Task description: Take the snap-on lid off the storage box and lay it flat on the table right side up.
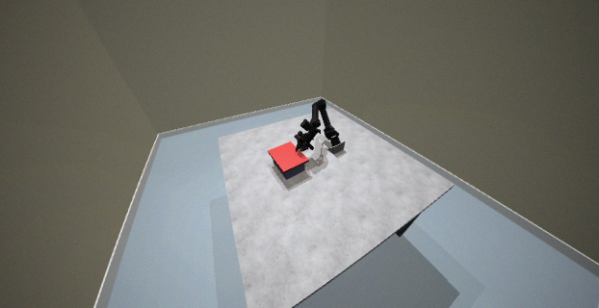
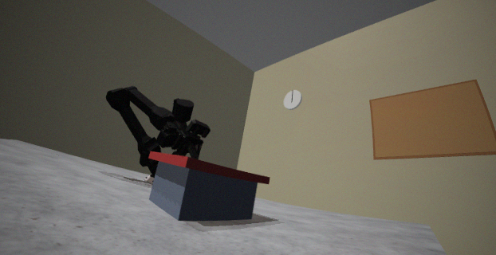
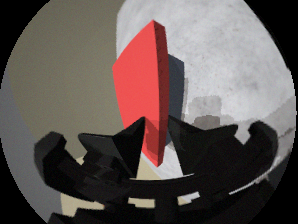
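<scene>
Right now my gripper tip is 80 mm short of the lid and 10 mm below it. Round my gripper tip: dark blue storage box: 80 mm ahead, 50 mm below.
</scene>
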